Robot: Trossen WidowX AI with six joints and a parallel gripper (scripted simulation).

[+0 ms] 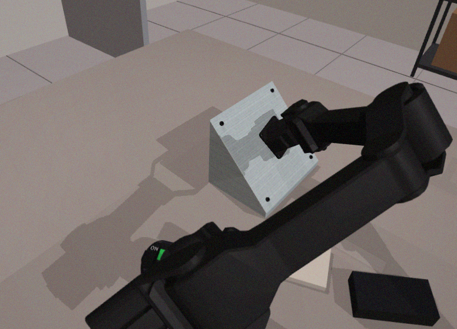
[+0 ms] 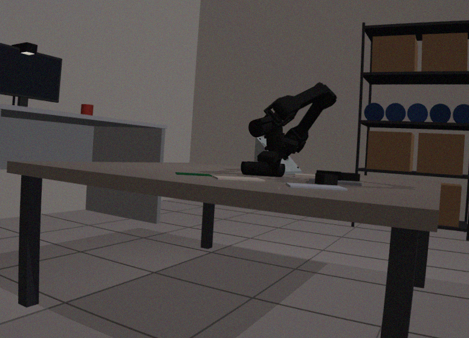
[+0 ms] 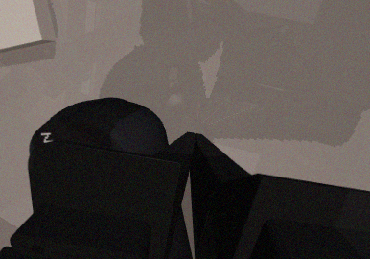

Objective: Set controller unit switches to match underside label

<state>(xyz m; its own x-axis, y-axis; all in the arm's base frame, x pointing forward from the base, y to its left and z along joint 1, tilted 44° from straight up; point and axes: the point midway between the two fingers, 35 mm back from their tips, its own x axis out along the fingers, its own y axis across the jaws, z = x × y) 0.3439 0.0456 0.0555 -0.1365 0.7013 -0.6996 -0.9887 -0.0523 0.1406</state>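
Now: the beige square tile 15 cm behind my gripper tip and 7 cm to the left of it. The rest, counted from my gripper tip: black block (16 cm behind, 21 cm to the left, 1 cm above); pale sheet (30 cm ahead, 19 cm to the left, 1 cm below); thin green strip (23 cm ahead, 21 cm to the right, 1 cm below).
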